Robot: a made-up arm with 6 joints.
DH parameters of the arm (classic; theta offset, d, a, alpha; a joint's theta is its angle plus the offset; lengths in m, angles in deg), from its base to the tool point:
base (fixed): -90 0.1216 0 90
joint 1: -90 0.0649 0.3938 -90
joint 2: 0 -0.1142 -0.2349 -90
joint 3: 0 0.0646 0.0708 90
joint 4: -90 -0.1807 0.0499 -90
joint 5: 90 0.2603 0.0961 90
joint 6: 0 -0.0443 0.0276 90
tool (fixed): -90 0.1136 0 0
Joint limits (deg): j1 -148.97..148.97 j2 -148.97..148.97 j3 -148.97..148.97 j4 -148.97..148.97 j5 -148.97..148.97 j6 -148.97..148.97
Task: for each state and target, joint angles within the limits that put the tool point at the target. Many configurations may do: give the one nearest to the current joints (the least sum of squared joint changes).
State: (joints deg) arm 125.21 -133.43 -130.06 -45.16 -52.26 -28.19
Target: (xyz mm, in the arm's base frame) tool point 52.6 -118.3 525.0
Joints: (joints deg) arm 143.77 -134.44 -121.44 -38.69 -45.64 -26.00
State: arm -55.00 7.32 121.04 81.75 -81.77 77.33
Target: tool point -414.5 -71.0 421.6
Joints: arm -50.54 44.63 137.05 68.93 -79.05 67.07
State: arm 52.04 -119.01 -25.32 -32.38 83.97 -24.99
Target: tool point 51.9 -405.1 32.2
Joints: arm 103.40 -131.59 -26.40 -65.80 99.89 -46.03
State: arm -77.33 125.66 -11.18 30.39 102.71 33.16
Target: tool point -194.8 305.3 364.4
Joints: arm -79.82 124.91 10.00 1.52 88.69 23.06
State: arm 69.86 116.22 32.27 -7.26 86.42 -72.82
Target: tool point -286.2 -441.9 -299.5
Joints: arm 87.25 109.13 60.50 -5.69 84.49 -62.85
